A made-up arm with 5 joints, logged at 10 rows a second.
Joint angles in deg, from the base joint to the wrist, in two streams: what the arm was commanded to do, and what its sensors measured. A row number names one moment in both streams.
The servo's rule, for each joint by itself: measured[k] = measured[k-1] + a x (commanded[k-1-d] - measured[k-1]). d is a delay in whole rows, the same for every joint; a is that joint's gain. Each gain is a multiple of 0.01, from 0.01 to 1. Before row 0 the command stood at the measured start. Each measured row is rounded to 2 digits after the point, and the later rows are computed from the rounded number. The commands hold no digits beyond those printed.
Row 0, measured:
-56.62 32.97 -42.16 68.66 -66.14
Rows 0 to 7, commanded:
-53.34 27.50 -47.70 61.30 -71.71
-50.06 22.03 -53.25 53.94 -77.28
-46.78 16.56 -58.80 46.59 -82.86
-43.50 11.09 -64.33 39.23 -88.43
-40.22 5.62 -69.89 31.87 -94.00
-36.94 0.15 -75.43 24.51 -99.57
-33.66 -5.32 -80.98 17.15 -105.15
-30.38 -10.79 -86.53 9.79 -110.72
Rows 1 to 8, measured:
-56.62 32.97 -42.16 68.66 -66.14
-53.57 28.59 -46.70 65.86 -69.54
-50.31 23.34 -52.07 61.33 -74.26
-47.03 17.92 -57.59 55.73 -79.51
-43.75 12.46 -63.12 49.46 -84.95
-40.47 6.99 -68.67 42.78 -90.47
-37.19 1.52 -74.21 35.84 -96.02
-33.91 -3.95 -79.76 28.74 -101.59
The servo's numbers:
d 1
a 0.93 0.80 0.82 0.38 0.61

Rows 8 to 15, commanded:
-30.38 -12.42 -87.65 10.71 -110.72
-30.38 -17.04 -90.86 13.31 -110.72
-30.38 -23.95 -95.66 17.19 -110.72
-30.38 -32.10 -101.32 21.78 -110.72
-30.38 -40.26 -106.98 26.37 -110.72
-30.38 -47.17 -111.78 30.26 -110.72
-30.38 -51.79 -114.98 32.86 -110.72
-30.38 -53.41 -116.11 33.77 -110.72
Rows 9 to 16, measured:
-30.63 -9.42 -85.31 21.54 -107.16
-30.40 -11.82 -87.23 17.42 -109.33
-30.38 -16.00 -90.21 15.86 -110.18
-30.38 -22.36 -94.68 16.37 -110.51
-30.38 -30.15 -100.12 18.43 -110.64
-30.38 -38.24 -105.75 21.45 -110.69
-30.38 -45.38 -110.69 24.80 -110.71
-30.38 -50.51 -114.21 27.86 -110.72

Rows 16 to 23, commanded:
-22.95 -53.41 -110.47 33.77 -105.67
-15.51 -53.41 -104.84 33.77 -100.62
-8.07 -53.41 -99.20 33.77 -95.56
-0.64 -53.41 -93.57 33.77 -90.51
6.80 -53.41 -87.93 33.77 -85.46
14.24 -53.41 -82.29 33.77 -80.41
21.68 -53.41 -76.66 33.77 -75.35
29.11 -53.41 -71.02 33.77 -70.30
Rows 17 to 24, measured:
-30.38 -52.83 -115.77 30.11 -110.72
-23.47 -53.29 -111.42 31.50 -107.64
-16.07 -53.39 -106.02 32.36 -103.36
-8.63 -53.41 -100.43 32.90 -98.60
-1.20 -53.41 -94.80 33.23 -93.67
6.24 -53.41 -89.17 33.44 -88.66
13.68 -53.41 -83.53 33.57 -83.63
21.12 -53.41 -77.90 33.65 -78.58

